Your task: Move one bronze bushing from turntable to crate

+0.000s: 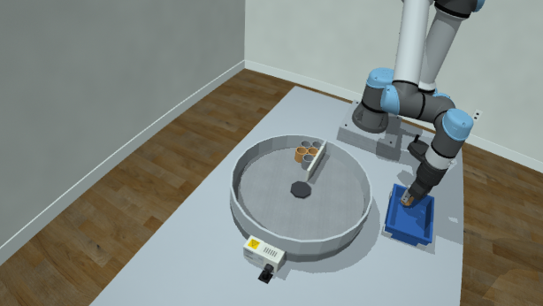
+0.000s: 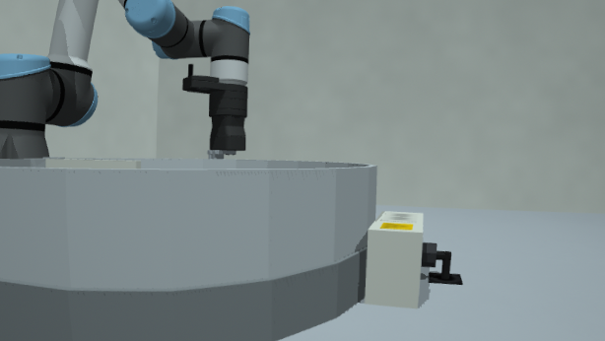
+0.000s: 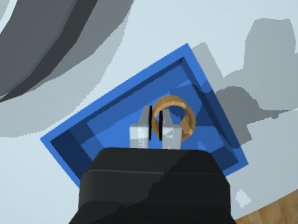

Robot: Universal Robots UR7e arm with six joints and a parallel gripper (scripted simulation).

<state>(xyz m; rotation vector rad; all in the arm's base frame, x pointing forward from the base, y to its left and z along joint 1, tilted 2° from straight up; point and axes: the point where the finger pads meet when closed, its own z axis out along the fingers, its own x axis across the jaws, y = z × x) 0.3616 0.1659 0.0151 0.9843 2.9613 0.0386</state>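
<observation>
The blue crate lies 4 cm ahead of my hand, 3 cm to the left of it and 5 cm below it. The rest, counted from my hand: round grey turntable 9 cm ahead, 33 cm to the right, 2 cm below.
</observation>
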